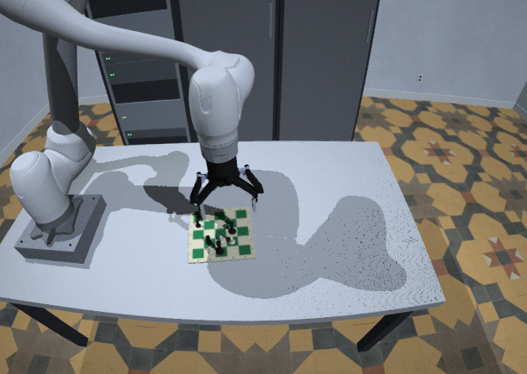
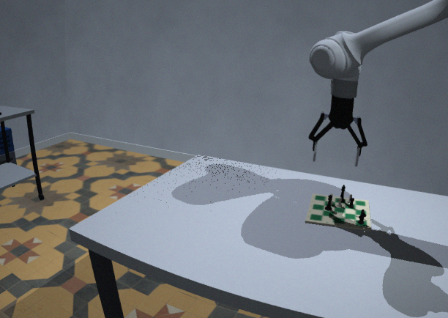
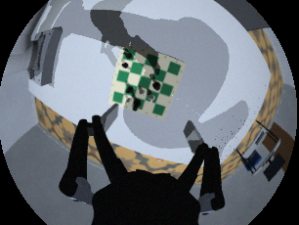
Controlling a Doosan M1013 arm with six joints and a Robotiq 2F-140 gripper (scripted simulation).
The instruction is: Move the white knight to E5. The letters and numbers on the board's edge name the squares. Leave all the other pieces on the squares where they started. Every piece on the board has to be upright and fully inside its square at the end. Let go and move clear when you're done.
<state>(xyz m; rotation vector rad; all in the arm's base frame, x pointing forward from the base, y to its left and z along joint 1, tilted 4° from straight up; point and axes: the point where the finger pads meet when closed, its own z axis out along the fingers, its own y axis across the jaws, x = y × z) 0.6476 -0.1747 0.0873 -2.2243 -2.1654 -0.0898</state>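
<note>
My gripper is now 150 mm above the white knight. From my hand the other things lie so: green-and-cream chessboard: 40 mm behind, 50 mm to the left, 160 mm below.
</note>
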